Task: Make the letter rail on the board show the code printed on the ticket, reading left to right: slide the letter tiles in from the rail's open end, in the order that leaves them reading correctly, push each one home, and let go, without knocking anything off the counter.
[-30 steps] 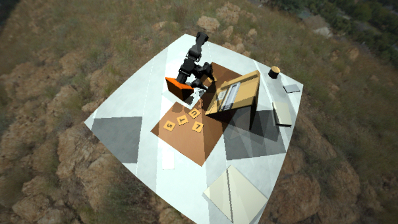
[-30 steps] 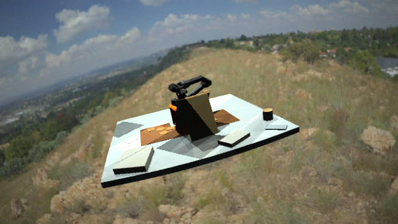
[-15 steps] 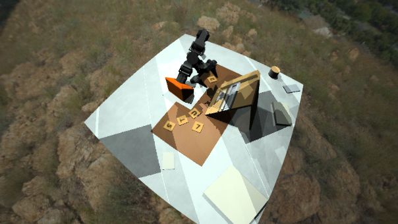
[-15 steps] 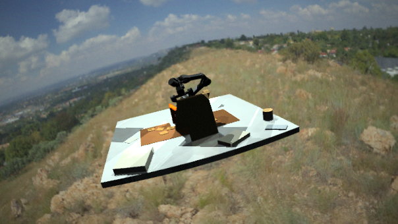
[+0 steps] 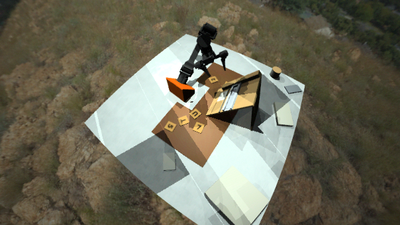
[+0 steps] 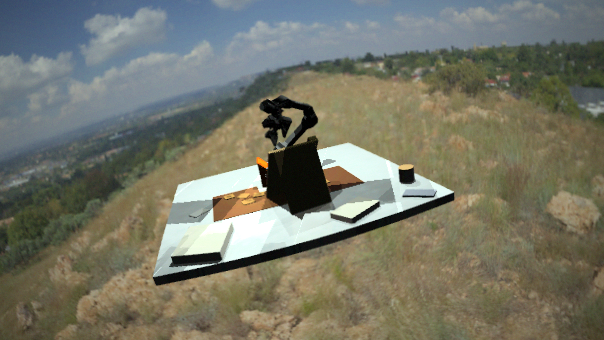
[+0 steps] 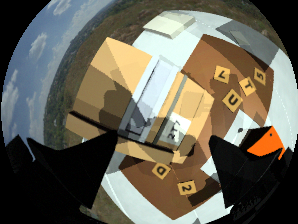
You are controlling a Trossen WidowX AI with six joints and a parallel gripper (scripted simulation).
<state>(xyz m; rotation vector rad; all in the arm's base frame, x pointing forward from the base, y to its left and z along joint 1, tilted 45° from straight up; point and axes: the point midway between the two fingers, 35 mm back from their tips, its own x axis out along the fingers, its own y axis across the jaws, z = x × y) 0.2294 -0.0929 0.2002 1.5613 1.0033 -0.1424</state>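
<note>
Now: the ticket 50 mm ahead of my gripper tip, 30 mm to the left of it and 190 mm below it. Round my gripper tip: cream block 440 mm ahead, 250 mm to the left, 250 mm below; brown mat 40 mm behind, 40 mm to the right, 260 mm below; pale card 80 mm ahead, 490 mm to the right, 260 mm below.
</note>
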